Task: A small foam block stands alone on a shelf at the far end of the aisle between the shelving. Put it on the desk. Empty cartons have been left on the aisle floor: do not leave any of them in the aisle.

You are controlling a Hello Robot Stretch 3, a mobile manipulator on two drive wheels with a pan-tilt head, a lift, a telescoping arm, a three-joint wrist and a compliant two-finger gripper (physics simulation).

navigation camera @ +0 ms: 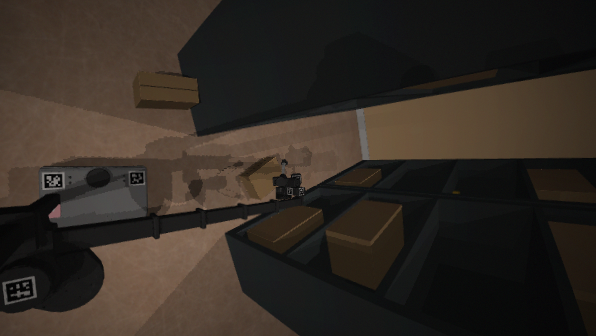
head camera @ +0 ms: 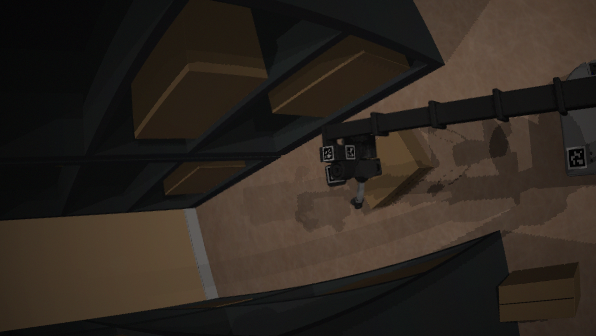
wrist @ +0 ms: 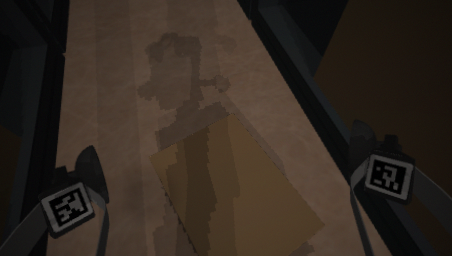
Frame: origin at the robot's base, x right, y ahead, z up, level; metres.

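Seen in the pictures: gripper, fingertip midpoint: (wrist: 225, 153); robot's base at its link origin: (navigation camera: 98, 177).
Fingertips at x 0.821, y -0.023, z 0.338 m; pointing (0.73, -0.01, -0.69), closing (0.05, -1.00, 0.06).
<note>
Offsets run from my fingertips to a thing's top centre.
A brown closed carton @(dx +0.044, dy -0.009, dz -0.218 m) (head camera: 400, 170) (navigation camera: 260, 180) (wrist: 245, 190) lies on the aisle floor, turned at an angle, below my gripper. My gripper (head camera: 350, 175) (navigation camera: 286, 177) (wrist: 225, 153) hangs above it at the end of the extended arm, fingers wide apart and nothing between them. A second brown carton @(dx -0.563, dy +0.426, dz -0.158 m) (head camera: 537, 300) (navigation camera: 167, 92) lies on the floor outside the aisle, by the end of the other shelving unit. A tiny yellow thing @(dx +1.266, dy -0.185, dz +0.697 m) (navigation camera: 456, 192) shows on a shelf in the navigation view, too small to identify surely as the foam block. The desk does not show.
Dark shelving (head camera: 400, 25) (navigation camera: 270, 295) holding brown boxes stands close beside the gripper. Another dark shelving unit (head camera: 480, 285) (navigation camera: 275, 60) borders the aisle opposite. A tan wall (head camera: 100, 260) (navigation camera: 475, 120) closes the far end. My base (navigation camera: 125, 200) stands at the near end.
</note>
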